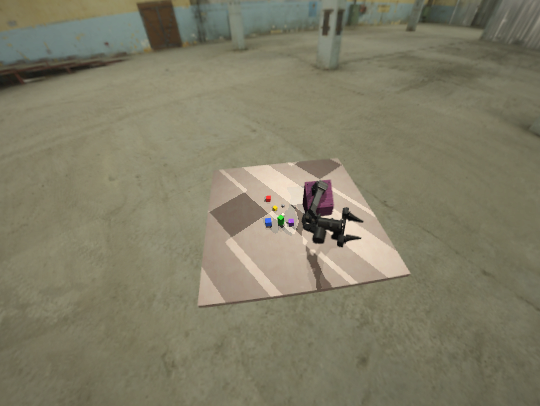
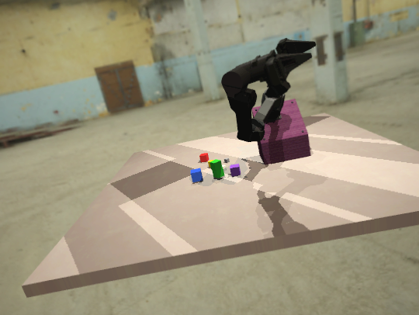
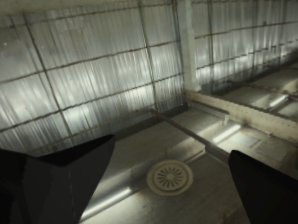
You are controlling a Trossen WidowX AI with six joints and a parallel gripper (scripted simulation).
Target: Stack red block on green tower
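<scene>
My gripper tip is now 30 cm short of the red block, 74 cm to the left of it and 42 cm above it. The rest, counted from my gripper tip: purple block 19 cm ahead, 45 cm to the right, 42 cm below; then blue block 36 cm ahead, 49 cm to the right, 42 cm below; then yellow block 27 cm ahead, 62 cm to the right, 43 cm below.
</scene>
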